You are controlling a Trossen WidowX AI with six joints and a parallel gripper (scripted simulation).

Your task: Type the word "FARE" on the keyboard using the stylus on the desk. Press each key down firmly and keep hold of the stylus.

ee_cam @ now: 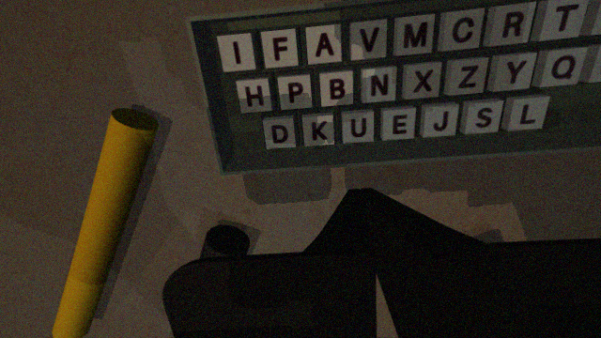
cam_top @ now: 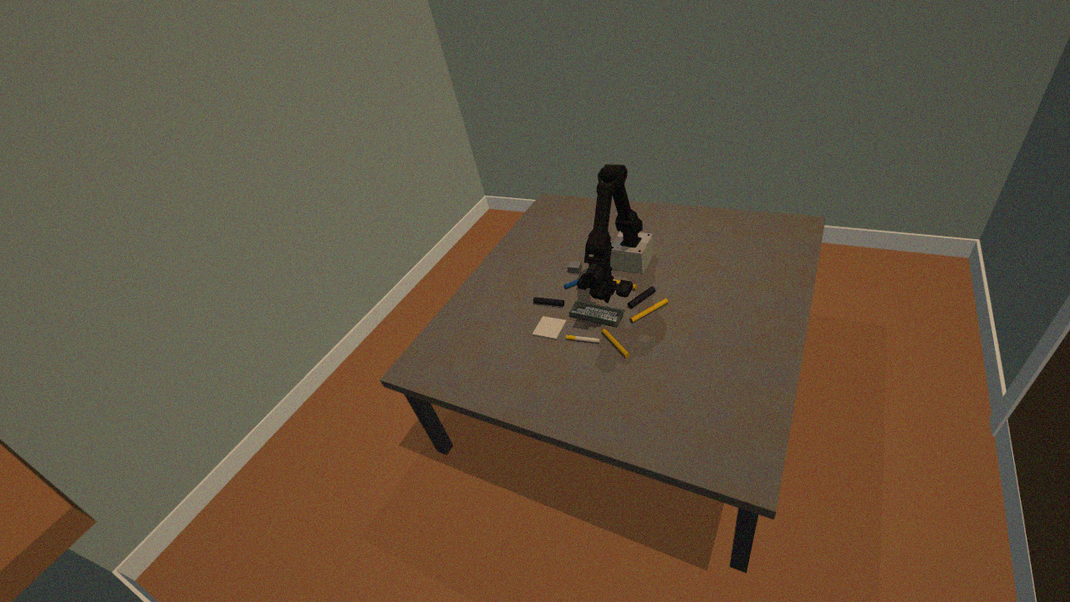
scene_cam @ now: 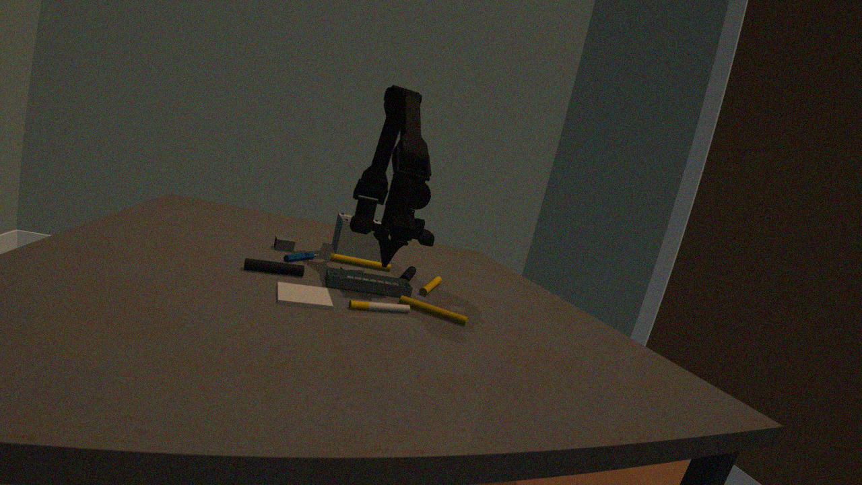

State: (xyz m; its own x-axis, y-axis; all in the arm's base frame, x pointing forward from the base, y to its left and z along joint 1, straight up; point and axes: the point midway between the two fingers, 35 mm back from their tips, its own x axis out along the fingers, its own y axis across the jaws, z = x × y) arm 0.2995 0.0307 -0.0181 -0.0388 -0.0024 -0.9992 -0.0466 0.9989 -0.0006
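The blue stylus lies 130 mm behind my gripper tip, 170 mm to the right of it and 40 mm below it. Also, from my gripper tip: white card 150 mm ahead, 170 mm to the right, 40 mm below; white-and-yellow stick 160 mm ahead, 40 mm to the right, 40 mm below.
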